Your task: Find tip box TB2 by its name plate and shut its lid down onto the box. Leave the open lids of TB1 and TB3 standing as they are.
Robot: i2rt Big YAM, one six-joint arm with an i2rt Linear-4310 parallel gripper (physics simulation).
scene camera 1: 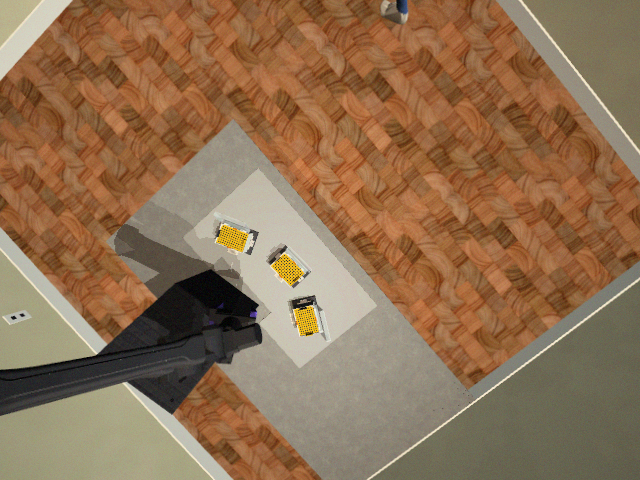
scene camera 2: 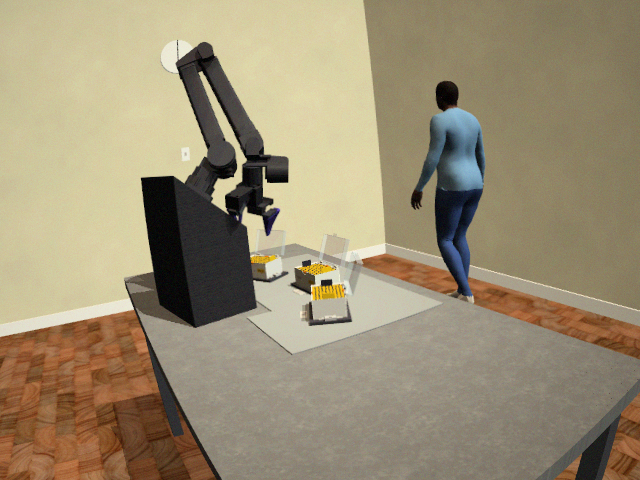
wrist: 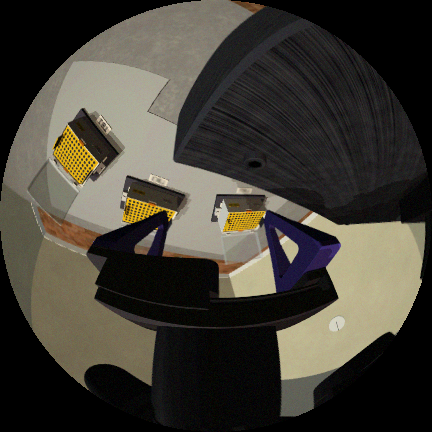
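Note:
My gripper [scene camera 1: 237,305], also in the wrist view [wrist: 215,215]. A lid [wrist: 53,192]. A lid [scene camera 2: 334,249]. A lid [scene camera 2: 274,244].

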